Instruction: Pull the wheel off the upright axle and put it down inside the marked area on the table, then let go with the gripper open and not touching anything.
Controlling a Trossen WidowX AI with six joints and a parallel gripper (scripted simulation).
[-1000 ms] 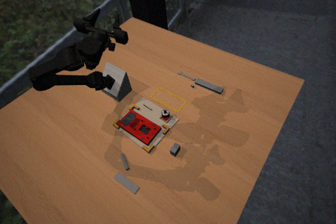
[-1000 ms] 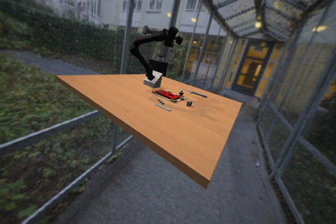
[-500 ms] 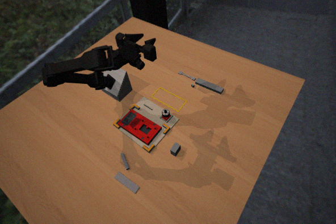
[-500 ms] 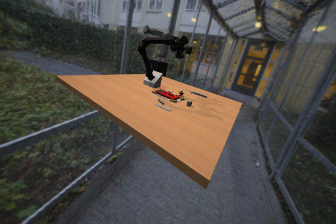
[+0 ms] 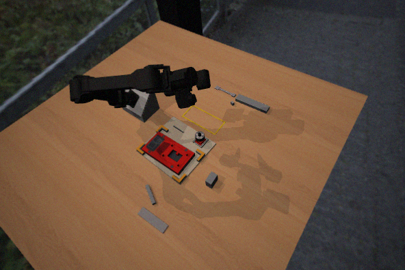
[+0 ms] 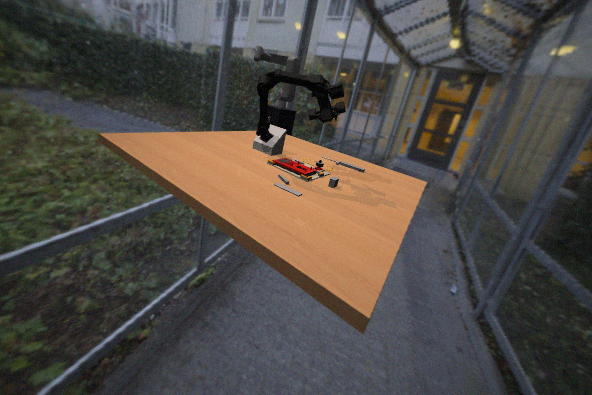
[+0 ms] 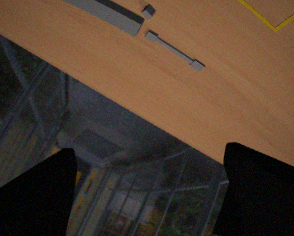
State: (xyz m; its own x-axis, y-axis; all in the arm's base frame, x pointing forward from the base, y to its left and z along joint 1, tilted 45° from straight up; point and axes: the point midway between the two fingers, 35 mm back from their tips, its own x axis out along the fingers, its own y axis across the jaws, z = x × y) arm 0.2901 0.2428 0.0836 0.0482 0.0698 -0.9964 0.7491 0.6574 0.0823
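The wheel lies 22 cm below my gripper tip, 7 cm to the right of it and 4 cm ahead of it. The rest, counted from my gripper tip: black axle (22 cm below, 7 cm to the right, 4 cm ahead).
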